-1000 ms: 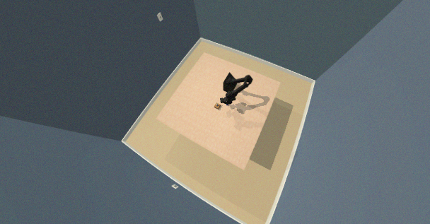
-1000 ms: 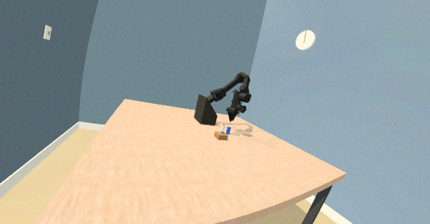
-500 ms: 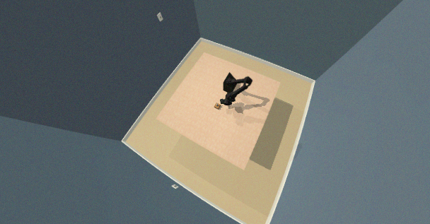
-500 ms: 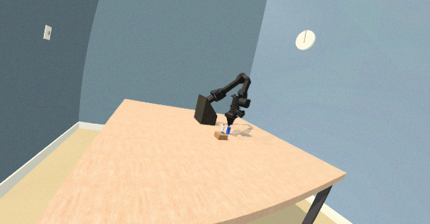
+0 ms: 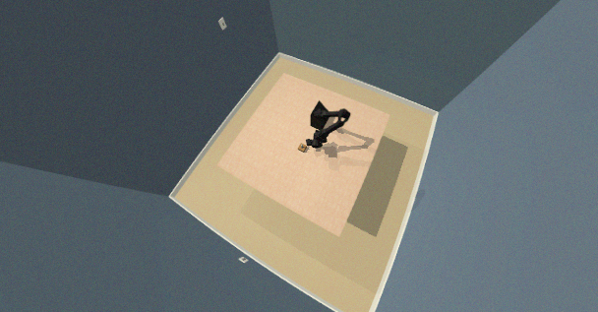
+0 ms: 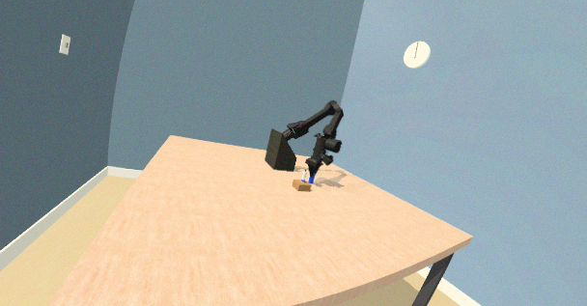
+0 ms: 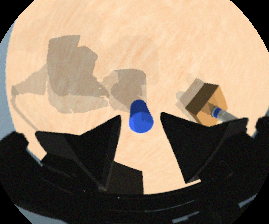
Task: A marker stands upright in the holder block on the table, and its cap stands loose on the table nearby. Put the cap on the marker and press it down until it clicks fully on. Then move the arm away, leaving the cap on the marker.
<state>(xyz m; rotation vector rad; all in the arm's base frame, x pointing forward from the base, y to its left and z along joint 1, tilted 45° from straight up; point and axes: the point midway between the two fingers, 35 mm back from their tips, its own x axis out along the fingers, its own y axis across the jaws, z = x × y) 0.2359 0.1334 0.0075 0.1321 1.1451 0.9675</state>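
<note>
The blue cap lies 10 mm below my gripper tip. The rest, counted from my gripper tip: white marker: 70 mm ahead, 110 mm to the right, 30 mm above; tan holder block: 70 mm ahead, 110 mm to the right, 20 mm below.
</note>
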